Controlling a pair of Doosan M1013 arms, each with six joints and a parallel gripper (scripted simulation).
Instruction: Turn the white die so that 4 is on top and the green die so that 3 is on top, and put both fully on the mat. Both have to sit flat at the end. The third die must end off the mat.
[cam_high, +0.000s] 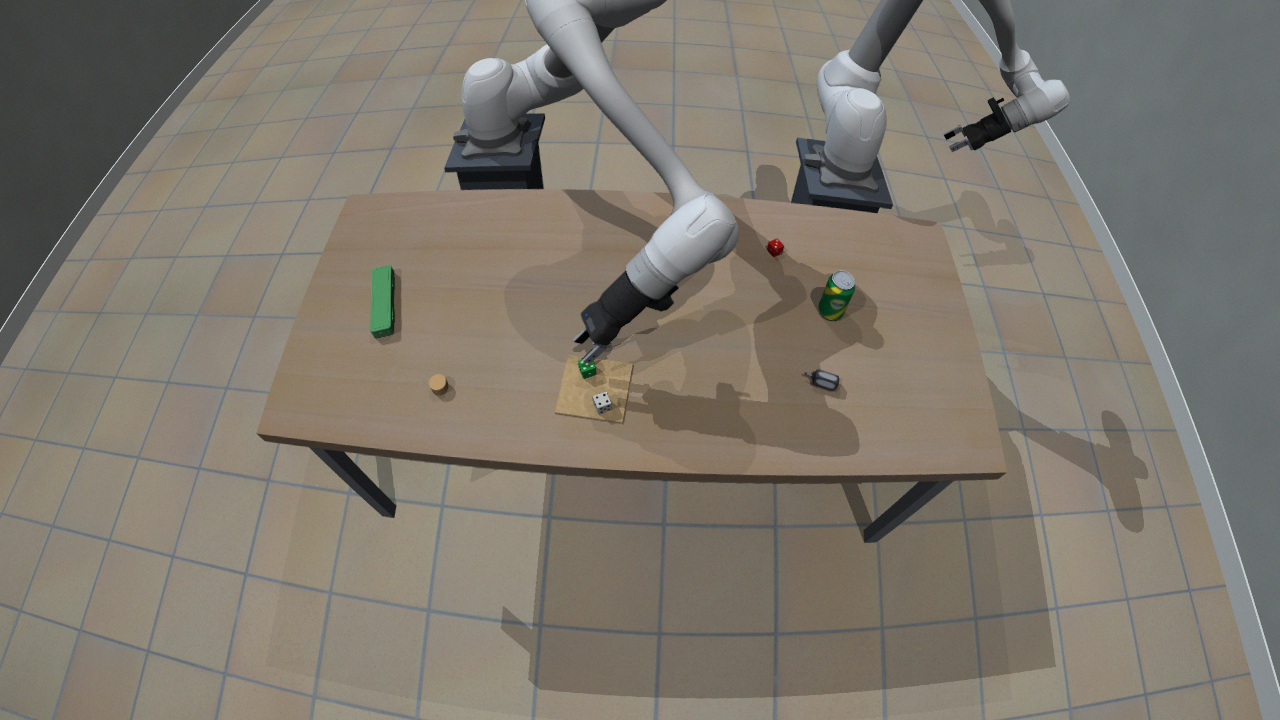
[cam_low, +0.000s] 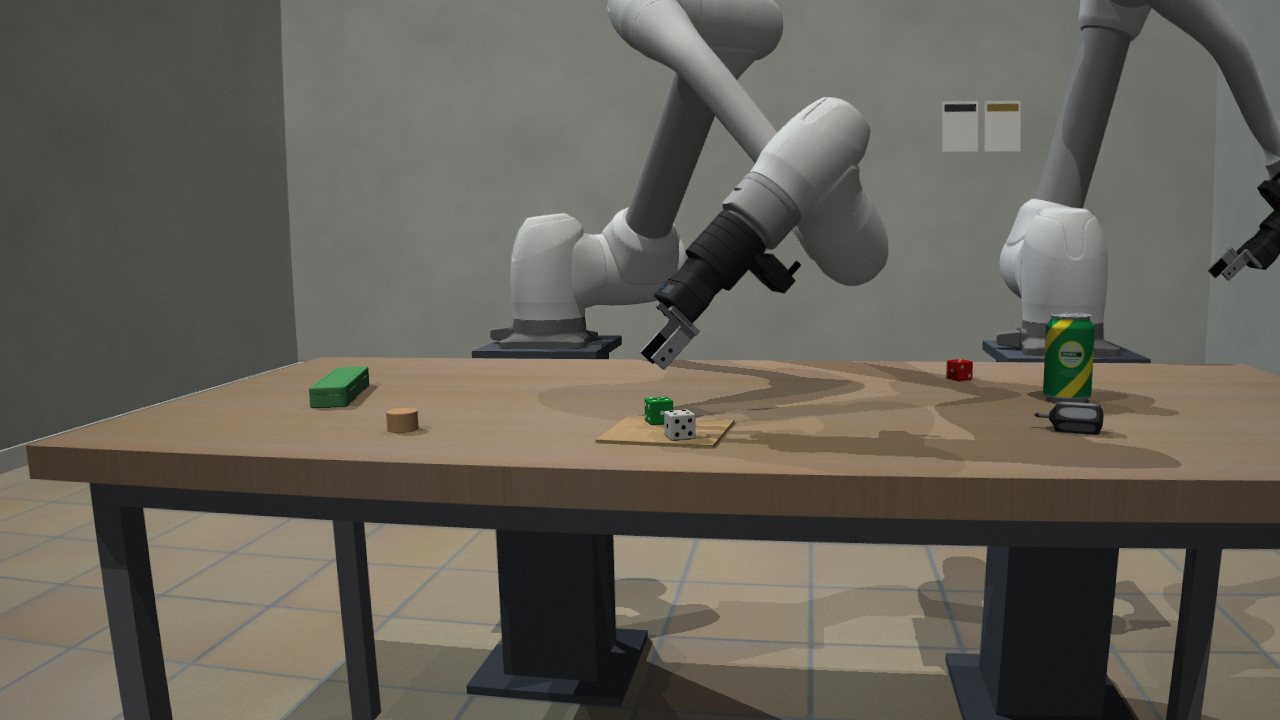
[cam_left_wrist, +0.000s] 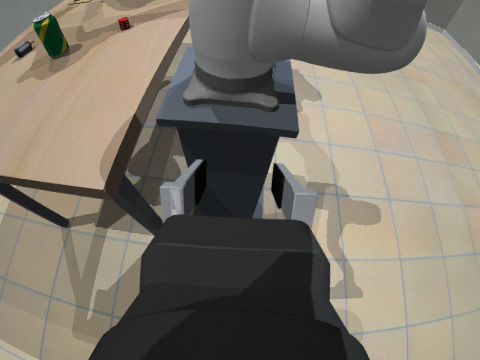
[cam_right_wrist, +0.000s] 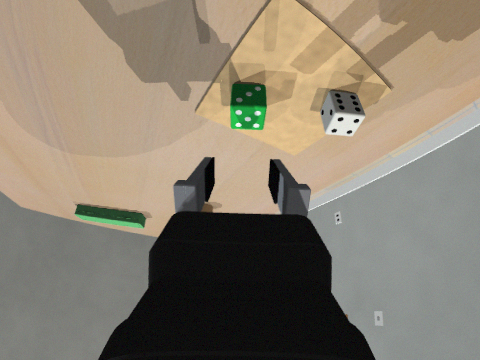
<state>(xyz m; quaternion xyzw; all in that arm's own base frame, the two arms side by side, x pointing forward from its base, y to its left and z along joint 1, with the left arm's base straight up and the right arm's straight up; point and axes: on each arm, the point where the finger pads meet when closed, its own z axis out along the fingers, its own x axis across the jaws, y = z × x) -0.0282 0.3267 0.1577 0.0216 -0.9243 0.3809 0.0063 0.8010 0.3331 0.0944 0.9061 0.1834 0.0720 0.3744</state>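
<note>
My right hand is 8 cm above the green die and 1 cm short of it. Also, from my right hand: tan mat 9 cm below, 4 cm ahead, 2 cm to the left; then wooden disc 32 cm to the right, 8 cm below, 8 cm ahead; then white die 8 cm below, 8 cm ahead, 4 cm to the left.
</note>
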